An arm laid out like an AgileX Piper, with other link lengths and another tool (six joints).
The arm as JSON. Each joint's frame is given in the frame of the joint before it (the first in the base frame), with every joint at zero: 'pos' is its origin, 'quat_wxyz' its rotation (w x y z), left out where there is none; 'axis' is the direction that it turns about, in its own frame. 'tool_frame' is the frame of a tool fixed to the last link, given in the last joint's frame.
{
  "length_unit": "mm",
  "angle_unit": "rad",
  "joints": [
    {
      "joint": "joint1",
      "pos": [
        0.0,
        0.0,
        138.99
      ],
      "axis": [
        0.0,
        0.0,
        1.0
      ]
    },
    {
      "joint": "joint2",
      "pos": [
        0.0,
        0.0,
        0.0
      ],
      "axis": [
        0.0,
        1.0,
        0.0
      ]
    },
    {
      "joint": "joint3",
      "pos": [
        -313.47,
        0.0,
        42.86
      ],
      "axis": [
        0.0,
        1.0,
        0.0
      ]
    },
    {
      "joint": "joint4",
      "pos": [
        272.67,
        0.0,
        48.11
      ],
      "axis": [
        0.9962,
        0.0,
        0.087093
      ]
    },
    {
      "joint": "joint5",
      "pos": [
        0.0,
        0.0,
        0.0
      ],
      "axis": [
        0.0,
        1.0,
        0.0
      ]
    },
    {
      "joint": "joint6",
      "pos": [
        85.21,
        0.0,
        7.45
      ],
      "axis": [
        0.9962,
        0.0,
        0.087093
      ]
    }
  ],
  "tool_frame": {
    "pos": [
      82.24,
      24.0,
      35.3
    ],
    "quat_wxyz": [
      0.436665,
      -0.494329,
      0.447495,
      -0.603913
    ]
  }
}
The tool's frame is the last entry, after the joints.
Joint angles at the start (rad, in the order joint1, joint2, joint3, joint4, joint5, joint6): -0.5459 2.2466 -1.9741 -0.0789 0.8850 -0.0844
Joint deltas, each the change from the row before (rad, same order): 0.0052 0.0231 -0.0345 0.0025 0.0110 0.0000; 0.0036 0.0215 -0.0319 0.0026 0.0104 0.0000; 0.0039 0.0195 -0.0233 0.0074 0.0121 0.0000; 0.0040 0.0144 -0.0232 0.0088 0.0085 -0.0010; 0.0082 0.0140 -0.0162 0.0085 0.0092 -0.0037; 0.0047 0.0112 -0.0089 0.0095 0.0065 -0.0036; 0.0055 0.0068 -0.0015 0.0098 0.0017 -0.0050; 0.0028 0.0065 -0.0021 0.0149 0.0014 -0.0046; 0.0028 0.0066 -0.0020 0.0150 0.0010 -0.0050; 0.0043 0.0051 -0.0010 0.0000 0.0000 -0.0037; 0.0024 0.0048 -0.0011 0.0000 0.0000 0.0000; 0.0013 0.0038 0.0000 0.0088 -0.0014 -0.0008; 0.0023 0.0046 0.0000 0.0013 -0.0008 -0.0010; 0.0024 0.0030 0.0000 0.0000 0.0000 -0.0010; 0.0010 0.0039 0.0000 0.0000 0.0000 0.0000; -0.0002 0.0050 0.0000 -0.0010 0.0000 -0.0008
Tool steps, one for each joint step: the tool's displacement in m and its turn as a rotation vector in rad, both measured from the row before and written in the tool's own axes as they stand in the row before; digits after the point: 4 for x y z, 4 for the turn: -0.0026 -0.0046 0.0039 0.0021 -0.0035 -0.0021; -0.0019 -0.0038 0.0038 0.0013 -0.0031 -0.0008; -0.0037 -0.0016 0.0046 -0.0055 -0.0096 0.0007; -0.0029 -0.0033 0.0017 0.0029 -0.0080 0.0016; -0.0065 -0.0019 0.0028 -0.0024 -0.0121 -0.0061; -0.0049 -0.0002 0.0033 -0.0049 -0.0121 -0.0028; -0.0055 0.0000 0.0026 -0.0027 -0.0121 -0.0046; -0.0043 -0.0001 0.0023 -0.0014 -0.0145 0.0014; -0.0043 -0.0001 0.0024 -0.0011 -0.0145 0.0011; -0.0033 0.0002 0.0023 -0.0024 -0.0031 -0.0079; -0.0020 0.0004 0.0022 -0.0029 -0.0022 -0.0025; -0.0022 0.0000 0.0017 -0.0001 -0.0081 0.0032; -0.0022 0.0005 0.0023 -0.0027 -0.0032 -0.0026; -0.0019 0.0003 0.0015 -0.0022 -0.0019 -0.0034; -0.0012 0.0008 0.0021 -0.0034 -0.0017 -0.0013; -0.0005 0.0013 0.0029 -0.0049 -0.0008 -0.0017
